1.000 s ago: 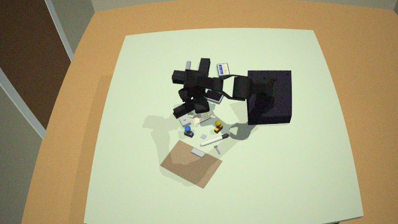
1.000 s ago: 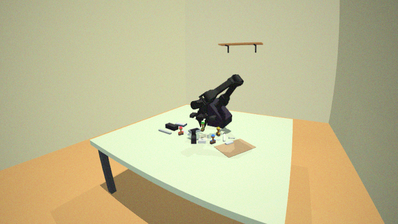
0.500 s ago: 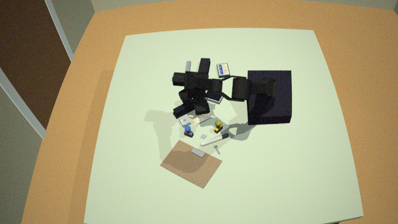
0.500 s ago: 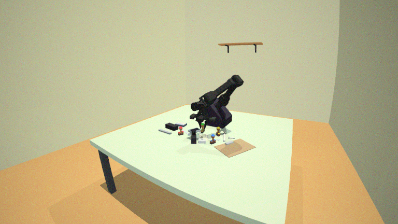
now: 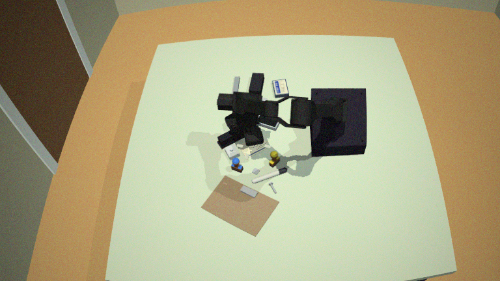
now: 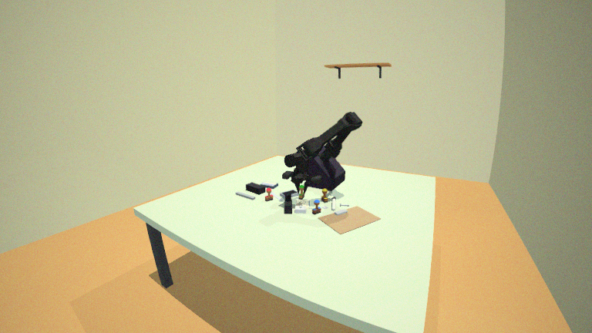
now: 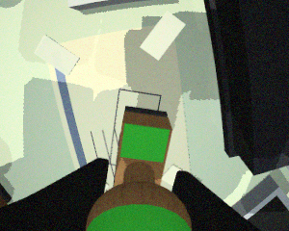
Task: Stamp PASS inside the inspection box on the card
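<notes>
My gripper tip is 6 cm above the cream card and 1 cm to the right of it. Also, from my gripper tip: ink pad 10 cm to the right, 6 cm behind, 5 cm below; then yellow stamp 9 cm to the left, 8 cm behind, 3 cm below; then green stamp right at my gripper tip.
</notes>
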